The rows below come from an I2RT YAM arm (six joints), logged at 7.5 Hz.
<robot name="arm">
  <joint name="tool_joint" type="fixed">
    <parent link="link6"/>
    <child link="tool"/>
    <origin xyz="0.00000 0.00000 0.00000" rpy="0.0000 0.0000 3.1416"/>
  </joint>
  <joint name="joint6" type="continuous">
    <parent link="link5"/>
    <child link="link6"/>
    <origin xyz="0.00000 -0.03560 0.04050" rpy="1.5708 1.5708 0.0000"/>
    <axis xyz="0 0 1"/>
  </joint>
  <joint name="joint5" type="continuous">
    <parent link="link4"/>
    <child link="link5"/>
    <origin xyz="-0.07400 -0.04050 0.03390" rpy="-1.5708 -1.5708 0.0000"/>
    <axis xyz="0 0 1"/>
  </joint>
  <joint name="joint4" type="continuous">
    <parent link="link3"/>
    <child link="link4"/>
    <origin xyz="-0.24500 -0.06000 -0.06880"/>
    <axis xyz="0 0 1"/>
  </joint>
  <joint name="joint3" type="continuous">
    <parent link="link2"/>
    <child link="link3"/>
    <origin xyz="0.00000 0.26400 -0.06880" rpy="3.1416 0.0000 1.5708"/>
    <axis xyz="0 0 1"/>
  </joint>
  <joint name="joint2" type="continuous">
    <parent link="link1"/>
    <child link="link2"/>
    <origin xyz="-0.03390 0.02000 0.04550" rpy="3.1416 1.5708 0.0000"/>
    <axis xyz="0 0 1"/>
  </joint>
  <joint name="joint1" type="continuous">
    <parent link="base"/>
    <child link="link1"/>
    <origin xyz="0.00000 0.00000 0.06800" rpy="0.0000 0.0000 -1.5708"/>
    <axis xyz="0 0 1"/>
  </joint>
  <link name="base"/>
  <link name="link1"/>
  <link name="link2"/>
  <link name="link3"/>
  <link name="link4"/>
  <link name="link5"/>
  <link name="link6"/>
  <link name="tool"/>
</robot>
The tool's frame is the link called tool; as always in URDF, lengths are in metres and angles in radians. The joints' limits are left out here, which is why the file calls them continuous.
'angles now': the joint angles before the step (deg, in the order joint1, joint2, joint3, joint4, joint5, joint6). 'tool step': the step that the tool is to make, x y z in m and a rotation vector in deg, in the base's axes. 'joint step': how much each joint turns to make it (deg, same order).
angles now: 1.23 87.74 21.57 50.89 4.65 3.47
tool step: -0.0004 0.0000 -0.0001 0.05 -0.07 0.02
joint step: 0.00 -0.03 -0.11 0.15 -0.03 0.04
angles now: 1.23 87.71 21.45 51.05 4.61 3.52
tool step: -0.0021 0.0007 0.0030 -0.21 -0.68 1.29
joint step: 0.00 -1.08 -0.36 0.00 -1.19 -0.55
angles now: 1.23 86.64 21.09 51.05 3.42 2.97
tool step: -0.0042 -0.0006 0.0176 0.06 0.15 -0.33
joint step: -0.08 -6.03 1.13 -7.31 0.23 0.12
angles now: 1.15 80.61 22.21 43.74 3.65 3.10
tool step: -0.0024 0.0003 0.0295 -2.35 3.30 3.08
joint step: -0.28 -7.88 4.82 -15.91 -2.58 -3.14
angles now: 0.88 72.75 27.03 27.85 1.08 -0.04
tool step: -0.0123 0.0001 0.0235 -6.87 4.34 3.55
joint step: -0.09 -7.18 3.78 -15.34 -1.09 -7.64
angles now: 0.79 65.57 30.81 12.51 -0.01 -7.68
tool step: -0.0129 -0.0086 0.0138 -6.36 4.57 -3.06
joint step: -1.43 -4.61 2.76 -11.77 4.12 -5.11
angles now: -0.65 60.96 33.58 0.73 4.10 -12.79
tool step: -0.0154 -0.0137 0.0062 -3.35 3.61 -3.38
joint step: -3.34 -4.02 0.87 -8.09 1.69 -3.07
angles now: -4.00 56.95 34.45 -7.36 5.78 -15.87
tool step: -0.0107 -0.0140 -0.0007 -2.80 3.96 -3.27
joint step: -3.79 -1.78 0.34 -5.43 1.23 -3.01
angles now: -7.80 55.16 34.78 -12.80 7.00 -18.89
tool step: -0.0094 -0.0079 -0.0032 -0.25 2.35 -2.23
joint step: -2.55 -1.59 -0.56 -3.23 0.08 -0.70
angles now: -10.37 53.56 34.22 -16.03 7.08 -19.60
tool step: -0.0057 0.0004 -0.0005 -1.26 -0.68 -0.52
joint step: 0.01 -1.90 -1.16 0.24 1.07 -0.62
